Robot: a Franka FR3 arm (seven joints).
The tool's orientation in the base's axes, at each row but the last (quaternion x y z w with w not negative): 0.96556, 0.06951, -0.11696, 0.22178; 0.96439, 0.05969, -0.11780, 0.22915; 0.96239, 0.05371, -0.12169, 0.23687; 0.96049, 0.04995, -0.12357, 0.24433; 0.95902, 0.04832, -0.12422, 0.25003; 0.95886, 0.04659, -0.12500, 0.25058; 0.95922, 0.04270, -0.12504, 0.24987; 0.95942, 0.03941, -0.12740, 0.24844; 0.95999, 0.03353, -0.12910, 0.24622
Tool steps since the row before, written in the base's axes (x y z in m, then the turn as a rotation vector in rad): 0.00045, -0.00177, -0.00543, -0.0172, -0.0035, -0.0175; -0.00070, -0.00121, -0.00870, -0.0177, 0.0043, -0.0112; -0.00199, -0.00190, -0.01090, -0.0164, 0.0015, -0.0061; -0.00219, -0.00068, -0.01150, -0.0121, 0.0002, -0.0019; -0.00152, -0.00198, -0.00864, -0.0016, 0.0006, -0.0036; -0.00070, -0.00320, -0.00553, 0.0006, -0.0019, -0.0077; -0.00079, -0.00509, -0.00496, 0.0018, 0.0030, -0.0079; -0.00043, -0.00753, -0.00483, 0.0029, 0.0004, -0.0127; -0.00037, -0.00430, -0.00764, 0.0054, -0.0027, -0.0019
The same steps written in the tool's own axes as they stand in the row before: 0.00168, -0.00057, 0.00545, -0.0124, -0.0073, 0.0202; 0.00147, -0.00277, 0.00824, -0.0140, -0.0116, 0.0113; 0.00082, -0.00347, 0.01066, -0.0142, -0.0067, 0.0080; 0.00087, -0.00500, 0.01057, -0.0112, -0.0029, 0.0041; 0.00074, -0.00255, 0.00859, -0.0006, -0.0025, 0.0031; 0.00069, 0.00008, 0.00639, 0.0026, -0.0019, 0.0073; 0.00043, 0.00200, 0.00685, 0.0039, -0.0061, 0.0048; 0.00077, 0.00426, 0.00784, 0.0062, -0.0059, 0.0099; 0.00166, 0.00018, 0.00861, 0.0057, 0.0022, 0.0017
